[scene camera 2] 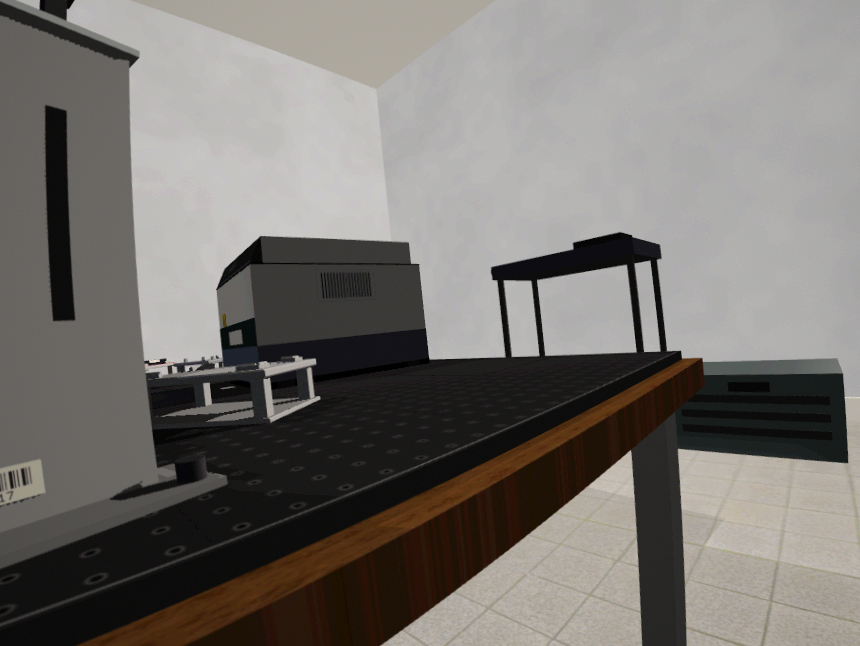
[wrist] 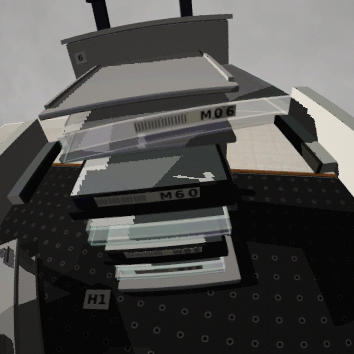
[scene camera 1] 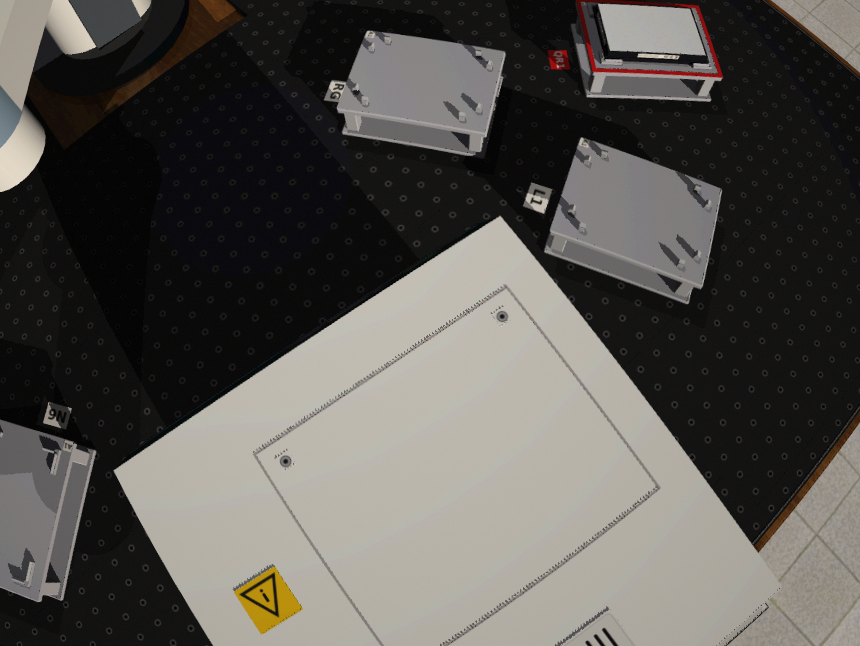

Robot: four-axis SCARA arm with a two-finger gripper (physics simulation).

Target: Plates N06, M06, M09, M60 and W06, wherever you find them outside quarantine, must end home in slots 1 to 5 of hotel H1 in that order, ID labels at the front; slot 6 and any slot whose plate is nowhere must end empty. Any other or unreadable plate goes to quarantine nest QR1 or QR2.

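Where they show: gripper, between the fingertips: (wrist: 162, 114); arm's base, origin of its link: (scene camera 1: 108, 28).
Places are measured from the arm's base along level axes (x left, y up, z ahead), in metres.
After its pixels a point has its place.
In the wrist view my gripper (wrist: 162, 114) {x -0.527, y 0.211, z 0.302 m} is open and empty, one finger at each side of the picture, with hotel H1 (wrist: 150, 46) {x -0.617, y 0.235, z 0.333 m} between them. Its top shelf (wrist: 142, 80) {x -0.537, y 0.227, z 0.314 m}, by the tag 6, carries no plate. Below it is the clear plate M06 (wrist: 217, 113) {x -0.527, y 0.211, z 0.274 m}, tilted in the picture, then the black plate M60 (wrist: 179, 194) {x -0.497, y 0.184, z 0.290 m}. Under them are a clear plate (wrist: 165, 229) {x -0.494, y 0.158, z 0.301 m} with no readable label, a black plate (wrist: 115, 255) {x -0.486, y 0.132, z 0.337 m} and a lowest clear plate (wrist: 219, 265) {x -0.502, y 0.104, z 0.269 m}; their labels are too small to read. A black plate with a white top (scene camera 1: 650, 29) {x 0.463, y 0.077, z 0.567 m} sits in red-rimmed QR1 (scene camera 1: 712, 52) {x 0.513, y 0.063, z 0.633 m}.
Nests RG (scene camera 1: 424, 79) {x 0.213, y 0.063, z 0.448 m} and L1 (scene camera 1: 636, 208) {x 0.264, y 0.063, z 0.710 m} hold no plate. Nest N6 (scene camera 1: 20, 500) {x -0.394, y 0.063, z 0.528 m} is cut off at the left edge. A large white housing (scene camera 1: 444, 417) {x -0.047, y 0.264, z 0.765 m} fills the lower middle. A tall grey housing (scene camera 2: 76, 278) {x -0.635, y 0.126, z 0.383 m} and a grey device (scene camera 2: 333, 299) {x -0.243, y 0.153, z 0.774 m} stand on the table.
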